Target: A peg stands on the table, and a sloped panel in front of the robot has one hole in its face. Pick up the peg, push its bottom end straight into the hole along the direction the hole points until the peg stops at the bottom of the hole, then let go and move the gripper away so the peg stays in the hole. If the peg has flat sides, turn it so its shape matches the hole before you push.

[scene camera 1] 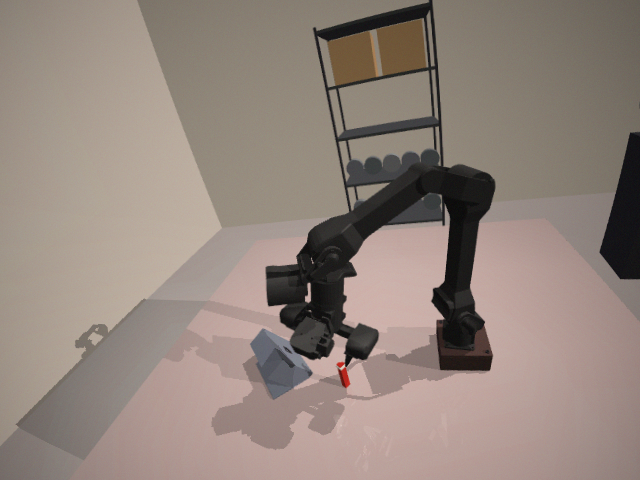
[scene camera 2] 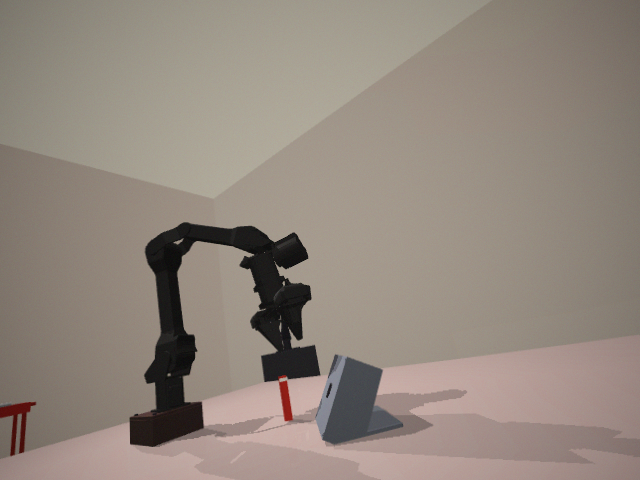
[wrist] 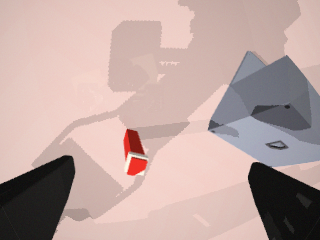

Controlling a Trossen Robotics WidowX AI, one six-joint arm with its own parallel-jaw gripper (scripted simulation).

Labels:
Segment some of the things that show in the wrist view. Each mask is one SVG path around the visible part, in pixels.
The gripper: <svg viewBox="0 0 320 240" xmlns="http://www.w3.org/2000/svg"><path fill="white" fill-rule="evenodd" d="M252 163L248 175L249 188L252 189L253 201L255 201L256 209L260 213L260 219L263 221L268 239L320 240L320 189L309 187L303 181L293 179L292 176L289 177L284 172L276 171L275 168L268 167L268 165L264 165L261 161L260 163ZM73 156L60 156L59 159L52 160L51 163L40 165L39 168L33 168L31 171L25 172L21 176L19 175L19 177L16 176L15 179L7 180L5 183L0 184L0 240L52 240L60 217L63 215L61 212L63 212L65 204L67 204L69 192L71 192L73 185L72 181L75 179L76 169Z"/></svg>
A red peg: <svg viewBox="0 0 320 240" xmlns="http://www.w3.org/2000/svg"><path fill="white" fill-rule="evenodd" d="M127 128L123 140L125 172L128 172L128 175L143 176L149 157L145 155L139 132L135 131L135 129Z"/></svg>

